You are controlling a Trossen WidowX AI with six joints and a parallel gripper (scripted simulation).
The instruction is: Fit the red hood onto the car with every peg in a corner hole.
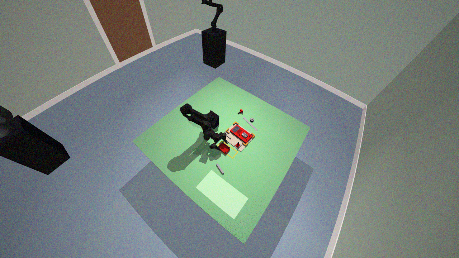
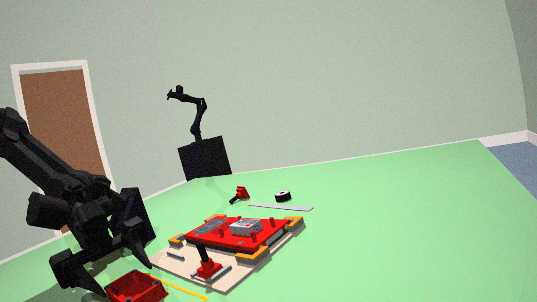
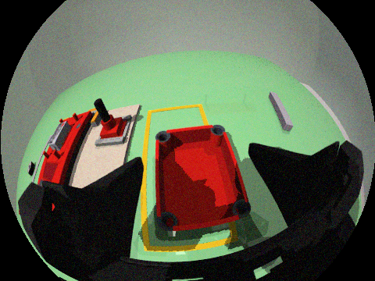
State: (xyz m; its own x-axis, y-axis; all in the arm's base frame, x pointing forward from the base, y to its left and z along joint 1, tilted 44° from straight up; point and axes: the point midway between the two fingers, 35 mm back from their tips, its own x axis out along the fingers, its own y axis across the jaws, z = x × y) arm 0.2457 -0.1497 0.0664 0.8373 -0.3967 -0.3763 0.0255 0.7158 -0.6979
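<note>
Now: gripper tip 10 mm past the red hood and 30 mm above it. Also, from my gripper tip: grey engine block 70 mm ahead, 230 mm to the left, 10 mm below; then grey bar 80 mm ahead, 170 mm to the right, 30 mm below; then jig 20 mm ahead, 210 mm to the left, 20 mm below.
</note>
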